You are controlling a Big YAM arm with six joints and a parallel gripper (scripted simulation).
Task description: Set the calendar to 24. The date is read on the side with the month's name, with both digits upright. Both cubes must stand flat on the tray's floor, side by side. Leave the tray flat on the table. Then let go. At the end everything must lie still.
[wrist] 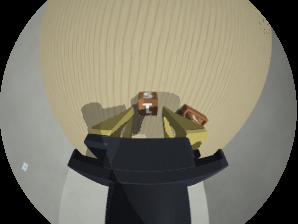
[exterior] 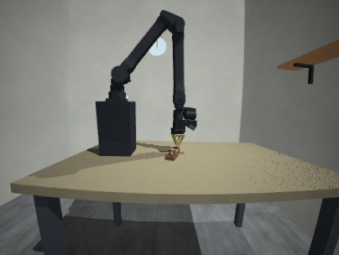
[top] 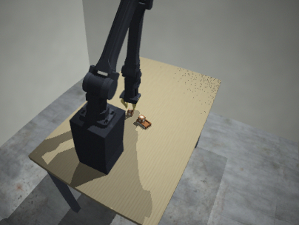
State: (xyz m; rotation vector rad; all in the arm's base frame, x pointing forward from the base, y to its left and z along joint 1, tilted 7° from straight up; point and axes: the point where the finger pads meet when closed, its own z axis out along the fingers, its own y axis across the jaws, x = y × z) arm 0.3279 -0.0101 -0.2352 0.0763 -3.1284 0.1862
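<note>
My gripper is now 30 mm above the brown digit cube. The rest, counted from my hand: brown tray (100 mm to the right, 40 mm below, 40 mm behind).
</note>
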